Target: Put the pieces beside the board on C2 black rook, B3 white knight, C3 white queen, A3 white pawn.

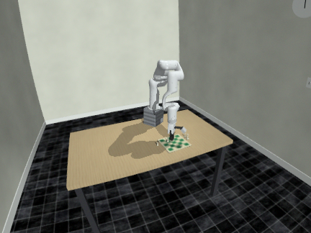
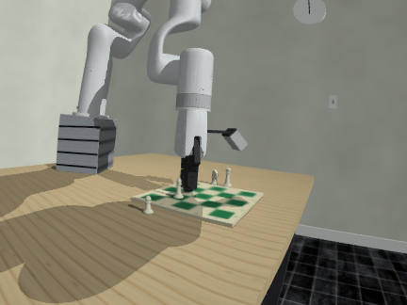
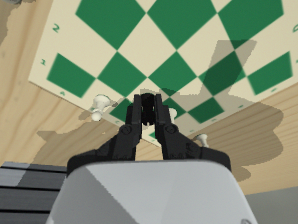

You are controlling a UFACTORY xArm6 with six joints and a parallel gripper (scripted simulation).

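My gripper is now 1 cm above the black rook. Also, from my hand: chessboard 4 cm below, 4 cm ahead; white knight 4 cm to the right, 1 cm below.
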